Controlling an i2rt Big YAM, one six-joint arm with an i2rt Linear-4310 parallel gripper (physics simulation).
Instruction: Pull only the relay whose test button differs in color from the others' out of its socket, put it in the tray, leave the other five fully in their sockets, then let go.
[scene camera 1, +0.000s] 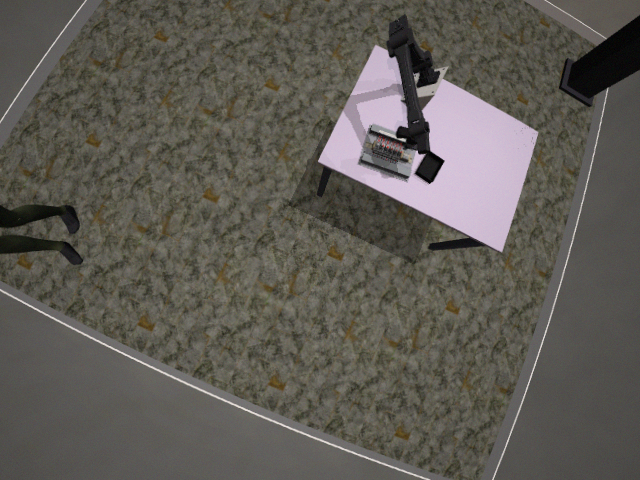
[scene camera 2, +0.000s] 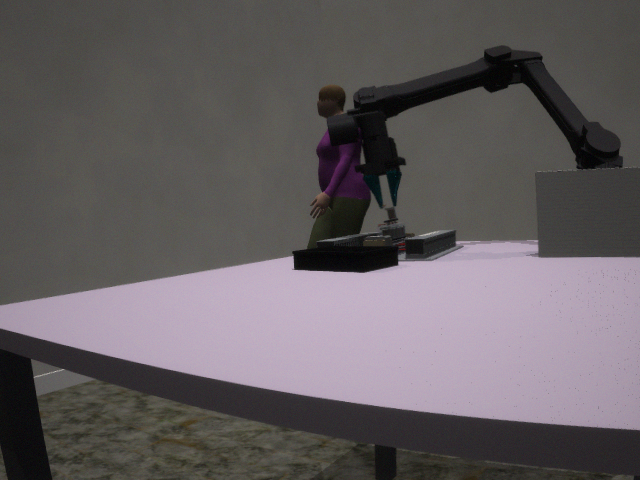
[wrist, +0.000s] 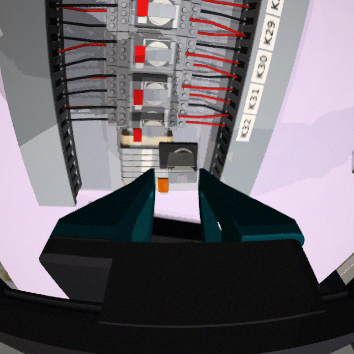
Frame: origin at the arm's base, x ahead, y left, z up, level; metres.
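Seen in the pictures: gripper, between the fingertips: (scene camera 1: 406, 145) (scene camera 2: 388, 207) (wrist: 176, 176); arm's base, origin of its link: (scene camera 1: 428, 80) (scene camera 2: 605, 202).
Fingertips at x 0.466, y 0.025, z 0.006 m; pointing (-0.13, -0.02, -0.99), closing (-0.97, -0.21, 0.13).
Observation:
Offsets run from my fingertips to a thing's middle. "*": to the spot under its first point. Level surfaces: height alone.
My gripper (scene camera 2: 388, 205) (wrist: 176, 176) is shut on the relay with the orange test button @(dy +0.001, dx -0.003, dz -0.015 m) (scene camera 2: 391, 212) (wrist: 182, 162). It holds the relay upright above the tray-side end of the relay panel @(* dy +0.071, dx +0.067, dz -0.103 m) (wrist: 95, 167), clear of the sockets. Relays with red test buttons @(dy -0.063, dx +0.024, dz -0.059 m) (wrist: 157, 53) stand in a row of sockets on the panel; several show in the wrist view, and the far end of the row is cut off. The black tray @(dy +0.200, dx -0.002, dz -0.089 m) (scene camera 1: 430, 167) (scene camera 2: 345, 259) stands beside the panel's end. In the wrist view a dark strip of the tray @(* dy +0.151, dx -0.044, dz -0.089 m) (wrist: 175, 228) shows between the fingers.
Dark slotted wire ducts (scene camera 2: 430, 245) (wrist: 62, 100) run along both long sides of the panel. Red and black wires lead to the sockets. The arm's grey base block (scene camera 2: 586, 214) stands on the pink table @(dz -0.106 m) (scene camera 1: 480, 155) (scene camera 2: 258, 320). A person (scene camera 2: 338, 160) stands beyond the table.

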